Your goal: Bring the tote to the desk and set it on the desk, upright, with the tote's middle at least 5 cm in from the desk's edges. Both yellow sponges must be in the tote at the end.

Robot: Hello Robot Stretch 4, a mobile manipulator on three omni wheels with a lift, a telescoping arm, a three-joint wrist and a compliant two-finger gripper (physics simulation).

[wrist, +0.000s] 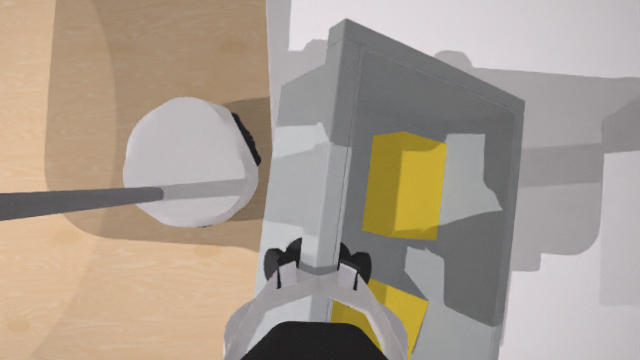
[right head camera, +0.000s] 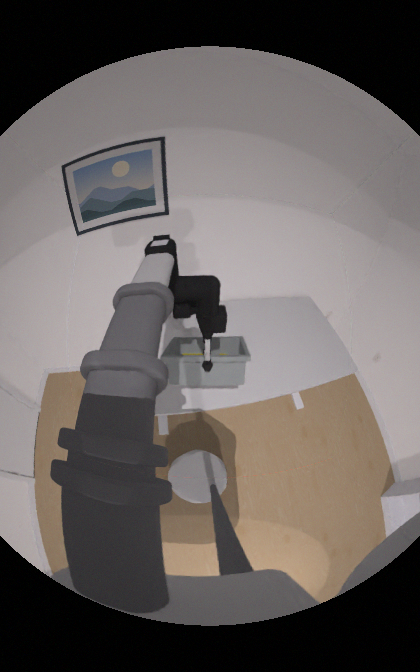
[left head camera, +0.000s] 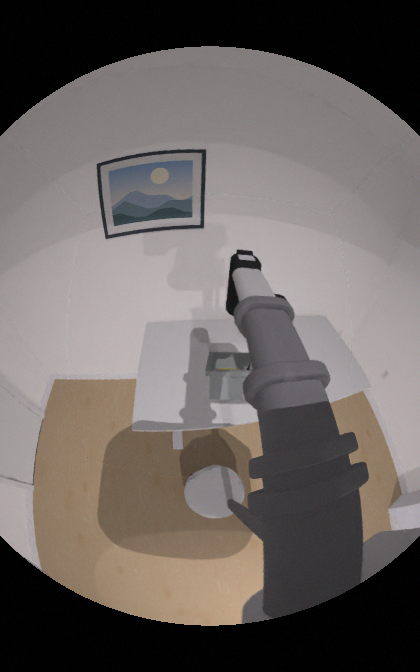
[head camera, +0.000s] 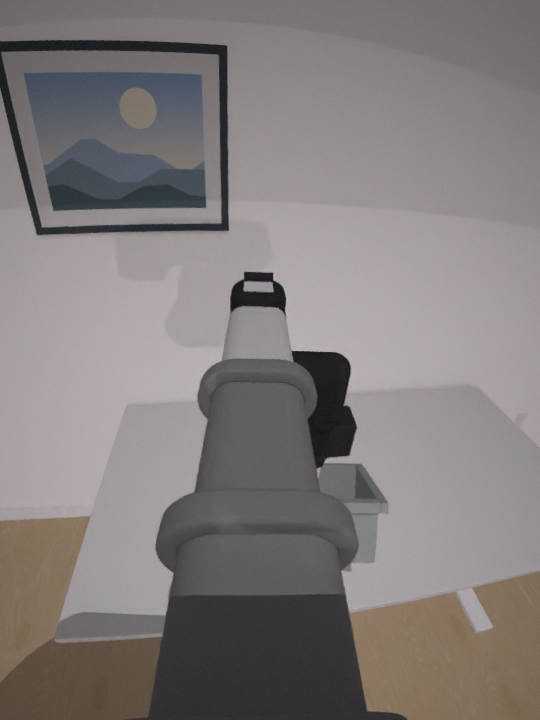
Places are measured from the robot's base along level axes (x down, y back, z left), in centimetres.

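Where they show: gripper, fingertip midpoint: [wrist: 317, 259]; robot's base at its link origin: [wrist: 203, 165].
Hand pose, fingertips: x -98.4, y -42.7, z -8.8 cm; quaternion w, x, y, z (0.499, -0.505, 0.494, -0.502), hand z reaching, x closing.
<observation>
Each offset is from my fingertips to the top centre of the thing. Level surfaces: height alone.
The grey-green tote [head camera: 365, 537] [left head camera: 227, 392] [right head camera: 232, 372] [wrist: 470, 272] is upright over the white desk @[dx +29.1 cm] [head camera: 453, 494] [left head camera: 160, 370] [right head camera: 290, 340] [wrist: 575, 310], near its front edge. Whether its bottom touches the desk top is hard to tell. One yellow sponge @[dy -8.6, dx +7.1, dz +5.5 cm] [wrist: 420, 187] lies inside the tote, and the second yellow sponge @[dy -5.4, dx +4.0, dz -7.0 cm] [wrist: 402, 305] lies nearer the gripper, partly hidden by it. Slivers of yellow show inside the tote in both side head views. My gripper [right head camera: 207, 364] [wrist: 317, 259] is shut on the tote's near long rim, with one finger on each side of the wall.
A white round disc [left head camera: 210, 495] [right head camera: 192, 477] [wrist: 185, 135] is low in front of the desk, with a dark rod [right head camera: 227, 540] [wrist: 75, 202] reaching over it. A wall with a framed picture [head camera: 124, 139] [left head camera: 152, 192] [right head camera: 117, 185] stands behind the desk. My arm hides part of the desk.
</observation>
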